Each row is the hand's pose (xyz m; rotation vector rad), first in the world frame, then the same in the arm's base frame.
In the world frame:
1: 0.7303 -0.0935 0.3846 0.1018 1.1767 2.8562
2: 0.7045 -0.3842 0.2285 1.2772 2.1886 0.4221
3: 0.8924 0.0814 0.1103 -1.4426 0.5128 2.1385
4: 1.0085 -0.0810 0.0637 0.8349 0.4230 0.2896
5: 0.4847 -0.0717 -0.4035 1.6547 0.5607 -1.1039
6: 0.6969 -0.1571 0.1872 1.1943 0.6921 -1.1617
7: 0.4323 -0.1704 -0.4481 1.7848 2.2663 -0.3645
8: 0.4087 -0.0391 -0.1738 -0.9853 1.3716 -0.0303
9: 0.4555 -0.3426 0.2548 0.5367 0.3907 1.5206
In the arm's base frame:
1: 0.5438 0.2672 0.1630 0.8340 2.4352 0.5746
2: 0.4056 0.2649 0.4638 0.8613 1.2101 -1.7963
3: 0.4785 -0.0828 0.0898 0.7993 -2.7671 -0.9820
4: 0.5236 -0.1404 0.2813 -0.7444 0.5827 -0.9308
5: -0.1770 -0.1288 0.2380 -0.0540 -0.7501 -1.6818
6: 0.3808 0.1711 0.2542 -0.4455 -0.5941 -1.9322
7: -0.2496 -0.0954 0.3279 1.2218 0.4399 -2.1180
8: -0.0719 0.0703 0.1436 1.6362 -1.7763 1.7243
9: 0.2457 0.4319 0.3590 -0.3974 1.4628 -0.0354

